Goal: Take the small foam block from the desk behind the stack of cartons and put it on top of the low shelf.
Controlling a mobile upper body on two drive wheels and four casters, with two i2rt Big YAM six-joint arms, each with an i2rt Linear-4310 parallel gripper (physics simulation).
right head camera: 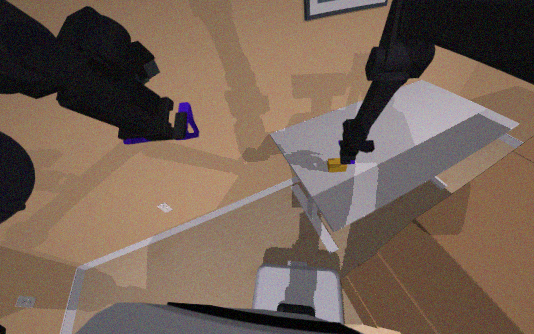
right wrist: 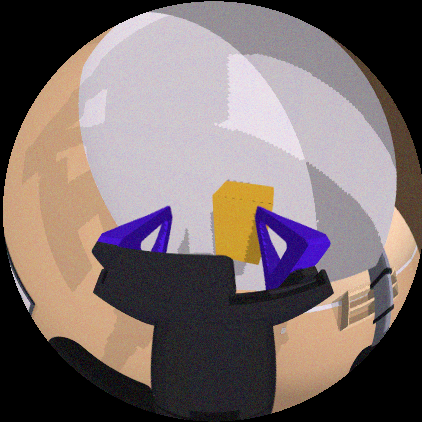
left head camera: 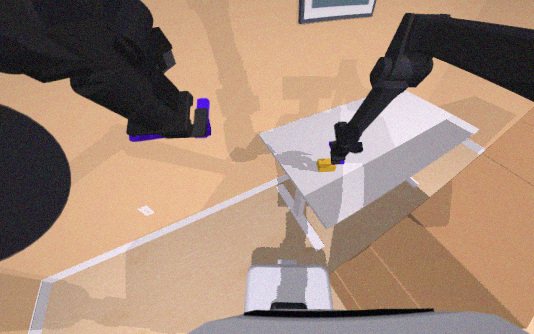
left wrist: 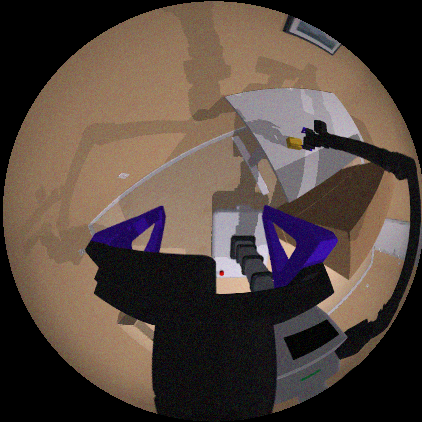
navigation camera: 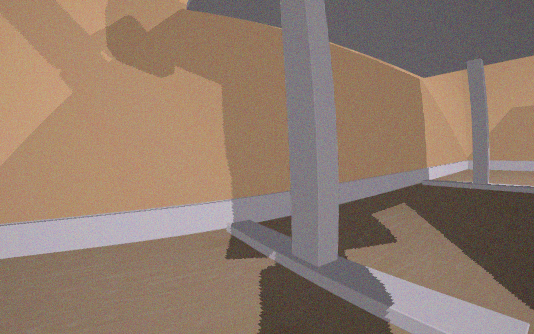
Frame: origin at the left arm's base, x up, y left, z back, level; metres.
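Seen in the pictures: left gripper, fingertip midpoint: (right head camera: 178, 135) (left head camera: 187, 133) (left wrist: 213, 210); right gripper, fingertip midpoint: (right head camera: 344, 156) (right wrist: 213, 211) (left head camera: 333, 157) (left wrist: 301, 138).
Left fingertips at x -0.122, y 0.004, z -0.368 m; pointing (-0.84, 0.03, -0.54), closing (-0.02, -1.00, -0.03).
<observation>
Offsets run from my left fingertips to a thing's top centre. "spot": to the spot under its first point. Level surfaces: height alone.
The small yellow foam block {dy -0.448, dx -0.521, dz -0.373 m} (left head camera: 326, 165) (right head camera: 336, 165) (left wrist: 294, 143) (right wrist: 232, 220) stands on the white desk {dx -0.567 m} (left head camera: 315, 130) (right head camera: 325, 127) (left wrist: 280, 107) (right wrist: 175, 100), close to its left part in the head views. My right gripper (right wrist: 213, 211) (left head camera: 335, 153) (right head camera: 346, 154) is open and empty at the block. In the right wrist view its right finger overlaps the block's right side, and the left finger is apart from it. My left gripper (left wrist: 213, 210) is open and empty, away from the desk. I cannot identify the low shelf for certain.
Brown cartons (left head camera: 480, 220) (right head camera: 480, 255) (left wrist: 352, 240) stand in front of the desk, at the lower right of the head views. A tan slatted structure (right wrist: 344, 312) shows at the lower right of the right wrist view. A grey desk leg {spot: dy -0.335, dx -1.033, dz -0.384 m} (navigation camera: 312, 135) rises in the navigation view.
</observation>
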